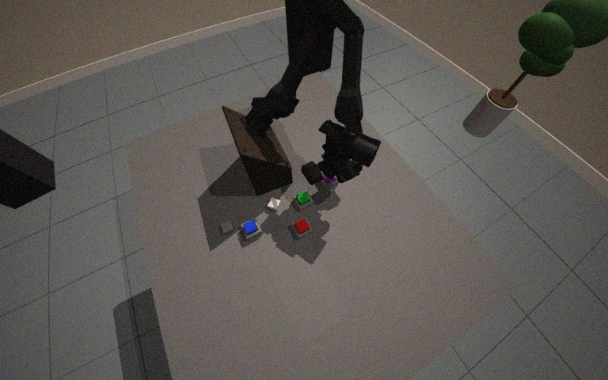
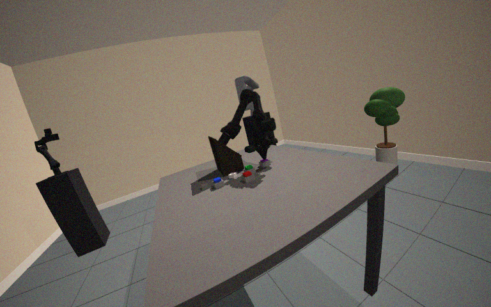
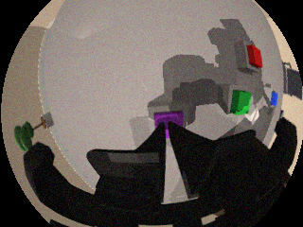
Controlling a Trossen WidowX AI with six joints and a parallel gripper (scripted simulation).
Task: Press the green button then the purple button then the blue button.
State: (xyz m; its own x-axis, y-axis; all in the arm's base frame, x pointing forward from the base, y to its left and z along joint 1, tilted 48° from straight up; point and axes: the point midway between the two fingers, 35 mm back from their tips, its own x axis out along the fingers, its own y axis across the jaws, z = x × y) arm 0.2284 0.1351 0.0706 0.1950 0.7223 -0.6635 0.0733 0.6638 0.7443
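The purple button lies 10 mm below my gripper tip. The rest, counted from my gripper tip: green button: 120 mm to the right, 10 mm ahead; then red button: 170 mm to the right, 80 mm ahead; then white block: 200 mm to the right, 30 mm behind, 20 mm below.
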